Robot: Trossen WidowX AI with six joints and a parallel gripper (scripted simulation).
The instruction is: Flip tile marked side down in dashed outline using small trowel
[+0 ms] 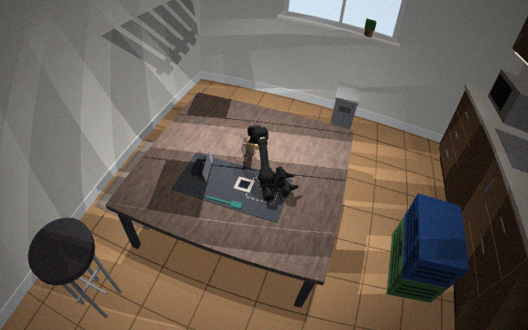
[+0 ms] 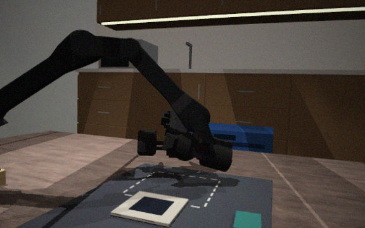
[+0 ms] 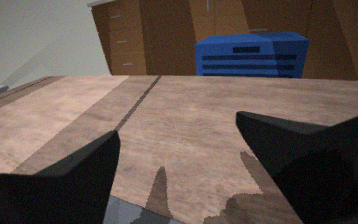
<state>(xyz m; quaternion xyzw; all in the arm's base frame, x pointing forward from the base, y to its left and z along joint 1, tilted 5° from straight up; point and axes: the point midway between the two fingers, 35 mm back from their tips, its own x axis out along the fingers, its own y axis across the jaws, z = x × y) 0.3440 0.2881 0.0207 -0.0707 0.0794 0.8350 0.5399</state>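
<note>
Now: the trowel 570 mm to the right of my gripper tip, 40 mm below it and 20 mm behind it. The rest, counted from my gripper tip: tile 290 mm to the right, 60 mm below, 50 mm ahead; then grey mat 360 mm to the right, 80 mm below, 70 mm ahead; then teal tool 350 mm to the right, 210 mm ahead, 60 mm below.
</note>
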